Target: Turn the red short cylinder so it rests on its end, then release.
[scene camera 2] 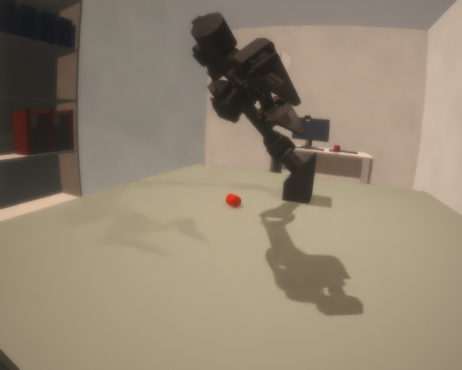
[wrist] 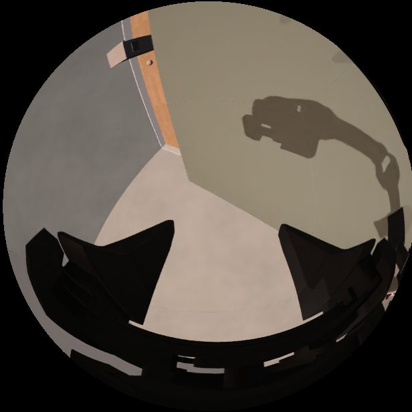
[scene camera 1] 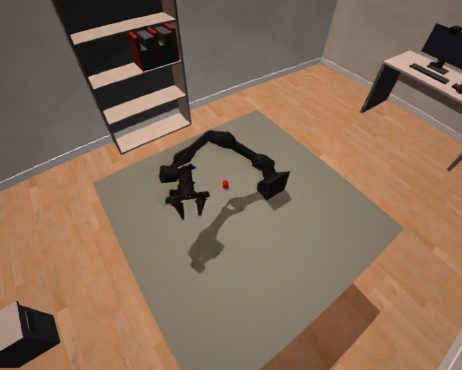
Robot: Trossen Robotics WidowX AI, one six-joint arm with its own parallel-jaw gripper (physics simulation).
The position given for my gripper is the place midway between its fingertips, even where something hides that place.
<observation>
In view: my gripper (scene camera 2: 301, 120).
My gripper shows as well in the wrist view (wrist: 229, 228) and in scene camera 1 (scene camera 1: 191, 218).
</observation>
